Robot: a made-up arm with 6 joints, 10 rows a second.
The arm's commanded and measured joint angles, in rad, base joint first. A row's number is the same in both.
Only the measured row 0 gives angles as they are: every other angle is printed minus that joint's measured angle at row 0.
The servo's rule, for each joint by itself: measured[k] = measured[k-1] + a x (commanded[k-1-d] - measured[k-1]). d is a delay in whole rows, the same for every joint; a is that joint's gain. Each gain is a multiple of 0.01, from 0.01 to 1. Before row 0 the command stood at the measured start. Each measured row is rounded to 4 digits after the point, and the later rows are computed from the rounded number. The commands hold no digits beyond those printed.
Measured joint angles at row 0:
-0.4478, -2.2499, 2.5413, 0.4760, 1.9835, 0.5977
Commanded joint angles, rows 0 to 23:
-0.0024, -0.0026, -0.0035, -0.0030, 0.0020, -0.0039
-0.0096, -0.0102, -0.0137, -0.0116, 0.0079, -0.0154
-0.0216, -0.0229, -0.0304, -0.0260, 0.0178, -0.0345
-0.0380, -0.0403, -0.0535, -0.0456, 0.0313, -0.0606
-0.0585, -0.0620, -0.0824, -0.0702, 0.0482, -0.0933
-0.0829, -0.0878, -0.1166, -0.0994, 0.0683, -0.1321
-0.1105, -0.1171, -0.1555, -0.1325, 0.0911, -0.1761
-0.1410, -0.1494, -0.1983, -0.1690, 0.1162, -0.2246
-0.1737, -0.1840, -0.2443, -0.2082, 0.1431, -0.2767
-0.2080, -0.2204, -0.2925, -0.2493, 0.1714, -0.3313
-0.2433, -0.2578, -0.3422, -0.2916, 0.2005, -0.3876
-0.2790, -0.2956, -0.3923, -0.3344, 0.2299, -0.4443
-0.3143, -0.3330, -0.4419, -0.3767, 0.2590, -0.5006
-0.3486, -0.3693, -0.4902, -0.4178, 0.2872, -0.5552
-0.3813, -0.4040, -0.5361, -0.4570, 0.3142, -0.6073
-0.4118, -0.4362, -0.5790, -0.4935, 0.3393, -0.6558
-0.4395, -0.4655, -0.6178, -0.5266, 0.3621, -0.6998
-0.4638, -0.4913, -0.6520, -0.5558, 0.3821, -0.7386
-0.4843, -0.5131, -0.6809, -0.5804, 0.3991, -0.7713
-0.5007, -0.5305, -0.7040, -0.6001, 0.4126, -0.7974
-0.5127, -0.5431, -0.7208, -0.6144, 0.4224, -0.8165
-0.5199, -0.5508, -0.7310, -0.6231, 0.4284, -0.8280
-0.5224, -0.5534, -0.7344, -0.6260, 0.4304, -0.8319
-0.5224, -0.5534, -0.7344, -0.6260, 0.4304, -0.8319
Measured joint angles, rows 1 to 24:
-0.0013, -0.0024, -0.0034, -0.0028, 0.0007, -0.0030
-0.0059, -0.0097, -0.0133, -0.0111, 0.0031, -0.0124
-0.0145, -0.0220, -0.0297, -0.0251, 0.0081, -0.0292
-0.0274, -0.0390, -0.0525, -0.0444, 0.0160, -0.0531
-0.0445, -0.0604, -0.0812, -0.0687, 0.0269, -0.0837
-0.0656, -0.0859, -0.1152, -0.0976, 0.0410, -0.1205
-0.0903, -0.1149, -0.1539, -0.1304, 0.0580, -0.1628
-0.1182, -0.1470, -0.1965, -0.1667, 0.0778, -0.2098
-0.1487, -0.1814, -0.2424, -0.2057, 0.1000, -0.2606
-0.1813, -0.2177, -0.2905, -0.2467, 0.1243, -0.3143
-0.2154, -0.2550, -0.3401, -0.2889, 0.1502, -0.3700
-0.2504, -0.2928, -0.3902, -0.3317, 0.1773, -0.4265
-0.2855, -0.3302, -0.4398, -0.3740, 0.2051, -0.4828
-0.3202, -0.3666, -0.4882, -0.4152, 0.2330, -0.5378
-0.3538, -0.4014, -0.5342, -0.4545, 0.2606, -0.5906
-0.3857, -0.4338, -0.5772, -0.4912, 0.2874, -0.6402
-0.4153, -0.4633, -0.6162, -0.5245, 0.3128, -0.6855
-0.4420, -0.4893, -0.6506, -0.5539, 0.3364, -0.7259
-0.4653, -0.5114, -0.6797, -0.5788, 0.3577, -0.7604
-0.4848, -0.5292, -0.7030, -0.5988, 0.3764, -0.7885
-0.5001, -0.5421, -0.7201, -0.6135, 0.3920, -0.8098
-0.5110, -0.5502, -0.7306, -0.6225, 0.4044, -0.8236
-0.5173, -0.5532, -0.7342, -0.6258, 0.4132, -0.8299
-0.5201, -0.5534, -0.7344, -0.6260, 0.4190, -0.8314
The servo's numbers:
d 0
a 0.55 0.93 0.96 0.94 0.34 0.76

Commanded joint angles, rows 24 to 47:
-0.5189, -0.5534, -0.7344, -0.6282, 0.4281, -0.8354
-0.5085, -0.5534, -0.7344, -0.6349, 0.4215, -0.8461
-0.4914, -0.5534, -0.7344, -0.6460, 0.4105, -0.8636
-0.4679, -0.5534, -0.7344, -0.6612, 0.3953, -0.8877
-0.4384, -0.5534, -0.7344, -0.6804, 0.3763, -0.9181
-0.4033, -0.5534, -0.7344, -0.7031, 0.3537, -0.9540
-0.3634, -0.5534, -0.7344, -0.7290, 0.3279, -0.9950
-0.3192, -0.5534, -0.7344, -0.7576, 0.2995, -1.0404
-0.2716, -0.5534, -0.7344, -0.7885, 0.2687, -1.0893
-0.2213, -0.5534, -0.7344, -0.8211, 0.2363, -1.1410
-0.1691, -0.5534, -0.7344, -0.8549, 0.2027, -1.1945
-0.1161, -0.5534, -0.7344, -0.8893, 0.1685, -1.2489
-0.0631, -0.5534, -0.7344, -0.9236, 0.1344, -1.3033
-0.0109, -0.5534, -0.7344, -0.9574, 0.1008, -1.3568
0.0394, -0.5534, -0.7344, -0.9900, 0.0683, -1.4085
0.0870, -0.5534, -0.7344, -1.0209, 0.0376, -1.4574
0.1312, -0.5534, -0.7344, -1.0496, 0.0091, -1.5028
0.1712, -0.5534, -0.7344, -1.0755, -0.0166, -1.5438
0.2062, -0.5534, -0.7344, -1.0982, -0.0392, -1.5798
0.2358, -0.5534, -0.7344, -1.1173, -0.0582, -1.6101
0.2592, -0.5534, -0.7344, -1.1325, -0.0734, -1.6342
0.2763, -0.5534, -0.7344, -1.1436, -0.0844, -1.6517
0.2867, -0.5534, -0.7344, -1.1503, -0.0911, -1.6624
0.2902, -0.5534, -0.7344, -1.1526, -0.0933, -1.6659
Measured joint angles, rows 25 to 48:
-0.5194, -0.5534, -0.7344, -0.6281, 0.4221, -0.8344
-0.5134, -0.5534, -0.7344, -0.6345, 0.4219, -0.8433
-0.5013, -0.5534, -0.7344, -0.6453, 0.4180, -0.8587
-0.4829, -0.5534, -0.7344, -0.6602, 0.4103, -0.8807
-0.4584, -0.5534, -0.7344, -0.6792, 0.3987, -0.9091
-0.4281, -0.5534, -0.7344, -0.7017, 0.3834, -0.9432
-0.3925, -0.5534, -0.7344, -0.7274, 0.3645, -0.9826
-0.3522, -0.5534, -0.7344, -0.7558, 0.3424, -1.0265
-0.3079, -0.5534, -0.7344, -0.7865, 0.3173, -1.0742
-0.2603, -0.5534, -0.7344, -0.8190, 0.2898, -1.1250
-0.2101, -0.5534, -0.7344, -0.8527, 0.2602, -1.1778
-0.1584, -0.5534, -0.7344, -0.8871, 0.2290, -1.2318
-0.1060, -0.5534, -0.7344, -0.9214, 0.1968, -1.2861
-0.0537, -0.5534, -0.7344, -0.9552, 0.1642, -1.3398
-0.0025, -0.5534, -0.7344, -0.9879, 0.1316, -1.3920
0.0467, -0.5534, -0.7344, -1.0189, 0.0996, -1.4417
0.0932, -0.5534, -0.7344, -1.0478, 0.0688, -1.4881
0.1361, -0.5534, -0.7344, -1.0738, 0.0398, -1.5304
0.1747, -0.5534, -0.7344, -1.0967, 0.0129, -1.5679
0.2083, -0.5534, -0.7344, -1.1161, -0.0113, -1.6000
0.2363, -0.5534, -0.7344, -1.1315, -0.0324, -1.6260
0.2583, -0.5534, -0.7344, -1.1429, -0.0501, -1.6455
0.2739, -0.5534, -0.7344, -1.1499, -0.0640, -1.6583
0.2829, -0.5534, -0.7344, -1.1524, -0.0740, -1.6641

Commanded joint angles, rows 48 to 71:
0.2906, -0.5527, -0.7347, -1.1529, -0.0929, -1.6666
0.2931, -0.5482, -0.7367, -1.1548, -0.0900, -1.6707
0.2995, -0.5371, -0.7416, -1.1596, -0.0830, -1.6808
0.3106, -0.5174, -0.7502, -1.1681, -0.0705, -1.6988
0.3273, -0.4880, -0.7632, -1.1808, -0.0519, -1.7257
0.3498, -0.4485, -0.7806, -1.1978, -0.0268, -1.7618
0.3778, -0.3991, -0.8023, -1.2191, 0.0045, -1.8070
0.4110, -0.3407, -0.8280, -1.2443, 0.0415, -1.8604
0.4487, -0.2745, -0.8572, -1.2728, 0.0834, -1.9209
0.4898, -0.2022, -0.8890, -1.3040, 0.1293, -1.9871
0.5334, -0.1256, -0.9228, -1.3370, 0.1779, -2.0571
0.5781, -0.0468, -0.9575, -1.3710, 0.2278, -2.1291
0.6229, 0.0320, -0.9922, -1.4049, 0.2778, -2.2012
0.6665, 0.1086, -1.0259, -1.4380, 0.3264, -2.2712
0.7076, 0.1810, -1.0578, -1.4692, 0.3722, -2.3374
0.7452, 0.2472, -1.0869, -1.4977, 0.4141, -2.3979
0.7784, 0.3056, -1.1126, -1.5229, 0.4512, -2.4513
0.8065, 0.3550, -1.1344, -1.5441, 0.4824, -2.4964
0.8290, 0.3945, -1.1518, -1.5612, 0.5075, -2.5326
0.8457, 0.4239, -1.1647, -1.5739, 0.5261, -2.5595
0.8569, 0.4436, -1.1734, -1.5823, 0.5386, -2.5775
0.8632, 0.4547, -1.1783, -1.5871, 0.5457, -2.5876
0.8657, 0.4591, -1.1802, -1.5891, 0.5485, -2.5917
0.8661, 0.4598, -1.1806, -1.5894, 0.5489, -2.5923
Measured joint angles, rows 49 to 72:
0.2871, -0.5527, -0.7347, -1.1529, -0.0804, -1.6660
0.2904, -0.5485, -0.7366, -1.1547, -0.0837, -1.6696
0.2954, -0.5379, -0.7414, -1.1593, -0.0835, -1.6781
0.3038, -0.5188, -0.7498, -1.1676, -0.0791, -1.6938
0.3167, -0.4902, -0.7627, -1.1800, -0.0699, -1.7180
0.3349, -0.4514, -0.7799, -1.1967, -0.0552, -1.7513
0.3585, -0.4028, -0.8014, -1.2178, -0.0349, -1.7936
0.3874, -0.3450, -0.8269, -1.2427, -0.0089, -1.8444
0.4211, -0.2794, -0.8560, -1.2710, 0.0225, -1.9025
0.4589, -0.2076, -0.8877, -1.3020, 0.0588, -1.9668
0.4999, -0.1313, -0.9214, -1.3349, 0.0993, -2.0354
0.5429, -0.0527, -0.9561, -1.3688, 0.1430, -2.1066
0.5869, 0.0261, -0.9908, -1.4027, 0.1888, -2.1785
0.6307, 0.1028, -1.0245, -1.4359, 0.2356, -2.2490
0.6730, 0.1755, -1.0565, -1.4672, 0.2820, -2.3162
0.7127, 0.2422, -1.0857, -1.4959, 0.3269, -2.3783
0.7488, 0.3012, -1.1115, -1.5213, 0.3692, -2.4338
0.7805, 0.3512, -1.1335, -1.5427, 0.4077, -2.4814
0.8072, 0.3915, -1.1511, -1.5601, 0.4416, -2.5203
0.8284, 0.4216, -1.1642, -1.5731, 0.4703, -2.5501
0.8441, 0.4421, -1.1730, -1.5817, 0.4935, -2.5709
0.8546, 0.4538, -1.1781, -1.5868, 0.5112, -2.5836
0.8607, 0.4587, -1.1801, -1.5890, 0.5239, -2.5898
0.8637, 0.4597, -1.1806, -1.5894, 0.5324, -2.5917

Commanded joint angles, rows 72 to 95:
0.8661, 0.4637, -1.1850, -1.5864, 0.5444, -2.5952
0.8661, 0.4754, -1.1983, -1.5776, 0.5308, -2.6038
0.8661, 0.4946, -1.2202, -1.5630, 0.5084, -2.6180
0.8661, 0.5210, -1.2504, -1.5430, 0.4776, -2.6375
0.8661, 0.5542, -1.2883, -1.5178, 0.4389, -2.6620
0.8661, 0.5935, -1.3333, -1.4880, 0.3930, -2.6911
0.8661, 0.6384, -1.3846, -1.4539, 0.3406, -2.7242
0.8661, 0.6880, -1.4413, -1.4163, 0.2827, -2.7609
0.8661, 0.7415, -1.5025, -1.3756, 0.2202, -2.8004
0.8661, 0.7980, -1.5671, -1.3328, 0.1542, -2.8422
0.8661, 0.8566, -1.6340, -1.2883, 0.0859, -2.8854
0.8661, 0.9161, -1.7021, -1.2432, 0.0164, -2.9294
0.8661, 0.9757, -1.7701, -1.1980, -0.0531, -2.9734
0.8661, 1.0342, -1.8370, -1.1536, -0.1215, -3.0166
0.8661, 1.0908, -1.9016, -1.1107, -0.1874, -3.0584
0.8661, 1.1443, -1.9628, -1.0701, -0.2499, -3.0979
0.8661, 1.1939, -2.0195, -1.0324, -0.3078, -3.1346
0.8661, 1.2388, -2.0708, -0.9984, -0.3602, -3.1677
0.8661, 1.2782, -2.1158, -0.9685, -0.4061, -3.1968
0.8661, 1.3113, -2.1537, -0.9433, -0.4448, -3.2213
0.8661, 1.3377, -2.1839, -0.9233, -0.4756, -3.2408
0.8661, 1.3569, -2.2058, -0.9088, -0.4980, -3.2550
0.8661, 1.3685, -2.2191, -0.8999, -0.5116, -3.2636
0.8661, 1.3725, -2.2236, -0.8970, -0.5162, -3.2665
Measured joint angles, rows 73 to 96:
0.8650, 0.4634, -1.1848, -1.5866, 0.5365, -2.5944
0.8656, 0.4746, -1.1978, -1.5781, 0.5346, -2.6015
0.8659, 0.4932, -1.2193, -1.5639, 0.5257, -2.6140
0.8660, 0.5191, -1.2492, -1.5443, 0.5093, -2.6319
0.8661, 0.5517, -1.2867, -1.5194, 0.4854, -2.6548
0.8661, 0.5906, -1.3314, -1.4899, 0.4540, -2.6824
0.8661, 0.6351, -1.3825, -1.4561, 0.4154, -2.7142
0.8661, 0.6843, -1.4389, -1.4187, 0.3703, -2.7497
0.8661, 0.7375, -1.5000, -1.3782, 0.3193, -2.7882
0.8661, 0.7938, -1.5644, -1.3355, 0.2632, -2.8292
0.8661, 0.8522, -1.6312, -1.2911, 0.2029, -2.8719
0.8661, 0.9116, -1.6993, -1.2461, 0.1395, -2.9156
0.8661, 0.9712, -1.7673, -1.2009, 0.0740, -2.9595
0.8661, 1.0298, -1.8342, -1.1564, 0.0075, -3.0029
0.8661, 1.0865, -1.8989, -1.1134, -0.0588, -3.0451
0.8661, 1.1403, -1.9602, -1.0727, -0.1238, -3.0852
0.8661, 1.1901, -2.0171, -1.0348, -0.1864, -3.1227
0.8661, 1.2354, -2.0687, -1.0006, -0.2455, -3.1569
0.8661, 1.2752, -2.1139, -0.9704, -0.3001, -3.1872
0.8661, 1.3088, -2.1521, -0.9449, -0.3493, -3.2131
0.8661, 1.3357, -2.1826, -0.9246, -0.3922, -3.2342
0.8661, 1.3554, -2.2049, -0.9097, -0.4282, -3.2500
0.8661, 1.3676, -2.2185, -0.9005, -0.4566, -3.2603
0.8661, 1.3722, -2.2234, -0.8972, -0.4769, -3.2650

